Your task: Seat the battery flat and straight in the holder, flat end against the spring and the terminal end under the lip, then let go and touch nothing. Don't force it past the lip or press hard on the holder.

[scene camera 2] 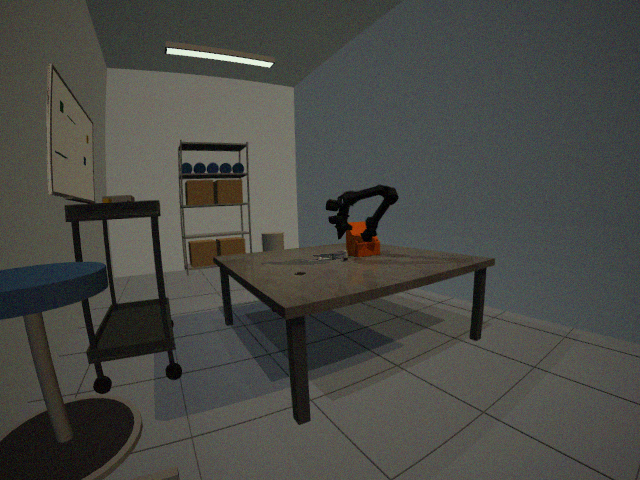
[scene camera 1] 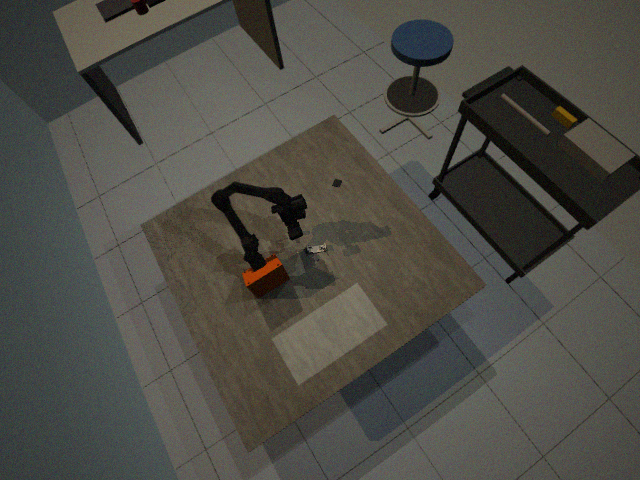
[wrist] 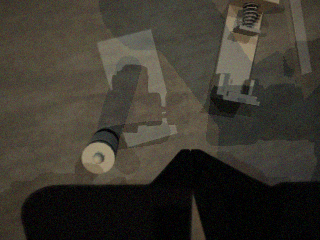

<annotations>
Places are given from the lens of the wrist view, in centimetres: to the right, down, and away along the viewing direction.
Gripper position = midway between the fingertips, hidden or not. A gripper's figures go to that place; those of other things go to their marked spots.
gripper (wrist: pixel 189 158): 1, 2, 11
battery (wrist: pixel 98 156): -4, 3, 17
</annotations>
